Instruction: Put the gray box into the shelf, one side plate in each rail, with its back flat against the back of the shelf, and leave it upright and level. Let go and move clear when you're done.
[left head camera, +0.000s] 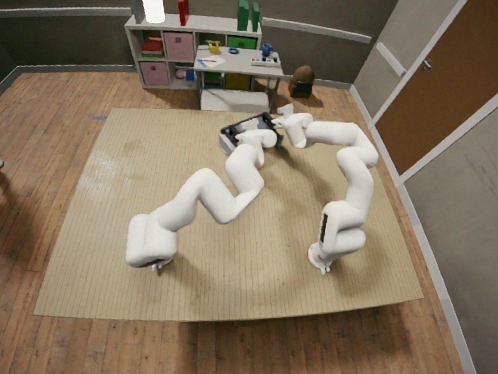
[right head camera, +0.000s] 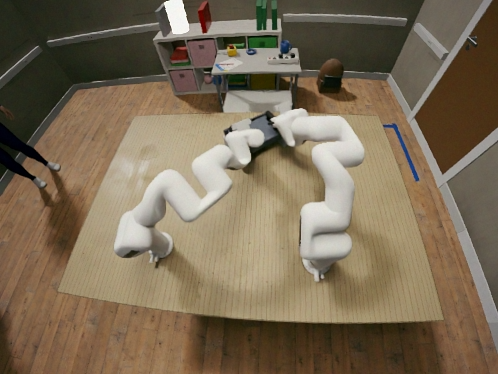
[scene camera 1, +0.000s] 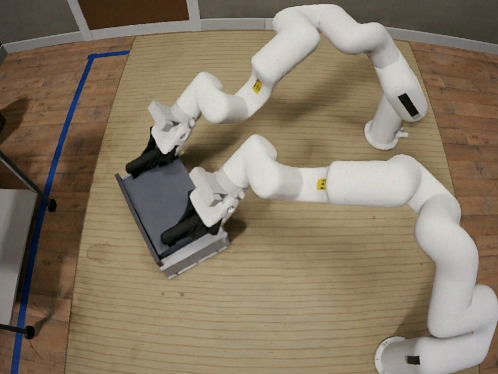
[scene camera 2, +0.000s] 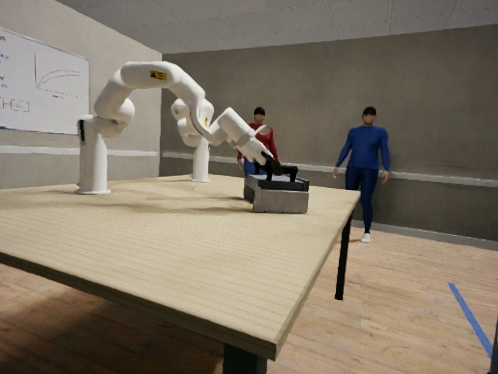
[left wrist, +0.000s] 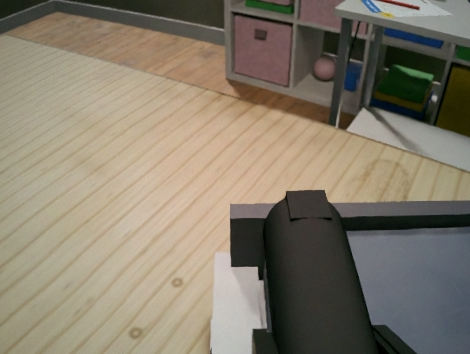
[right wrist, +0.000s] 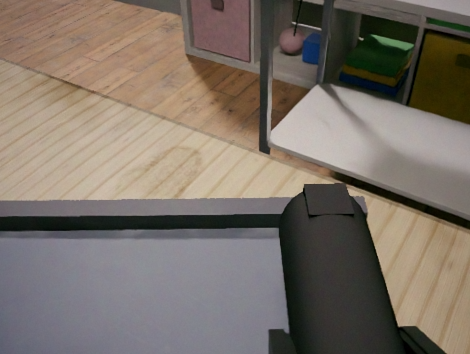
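Pixels of known places: left gripper, fingertip midpoint: (left head camera: 236, 136) (scene camera 1: 185, 230); right gripper, fingertip midpoint: (left head camera: 270, 122) (right head camera: 272, 120) (scene camera 1: 147, 162) (scene camera 2: 280, 173); left arm's base, origin of the base link: (right head camera: 161, 245) (scene camera 1: 394, 358) (scene camera 2: 199, 181); right arm's base, origin of the base link: (left head camera: 320, 255) (right head camera: 316, 260) (scene camera 1: 381, 134) (scene camera 2: 93, 192).
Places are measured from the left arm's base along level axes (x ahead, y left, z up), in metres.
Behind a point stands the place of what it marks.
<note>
The gray box (left head camera: 256, 124) (scene camera 1: 159, 202) {y -0.398, x 0.675, z 0.116 m} (left wrist: 420, 285) {y -0.338, x 0.667, z 0.116 m} (right wrist: 140, 290) {y -0.410, x 0.722, z 0.115 m} sits upright and looks about level inside the shelf (scene camera 1: 197, 257) {y -0.275, x 0.567, z 0.036 m} (scene camera 2: 280, 201) {y -0.542, x 0.745, z 0.043 m} (left wrist: 400, 208) {y -0.311, x 0.709, z 0.124 m} (right wrist: 140, 206) {y -0.380, x 0.757, z 0.124 m}, between its side rails. The box's back edge is close to the shelf's dark back plate; a narrow dark strip of that plate shows above the box top in both wrist views. Whether they touch is hidden. My left gripper (scene camera 1: 169, 236) is shut on the box's side plate at the lower end in scene camera 1. My right gripper (scene camera 1: 132, 169) is shut on the opposite side plate. The plates' lower edges are hidden in the rails.
The shelf stands on the wooden table (left head camera: 125, 175) {y 0.271, x 0.389, z 0.000 m} (scene camera 1: 280, 300) {y -0.174, x 0.335, z 0.000 m}, near its far edge in the head views. Beyond that edge are a small gray desk (left head camera: 235, 62) and a white storage unit (left head camera: 195, 24). Two people stand behind the table in scene camera 2.
</note>
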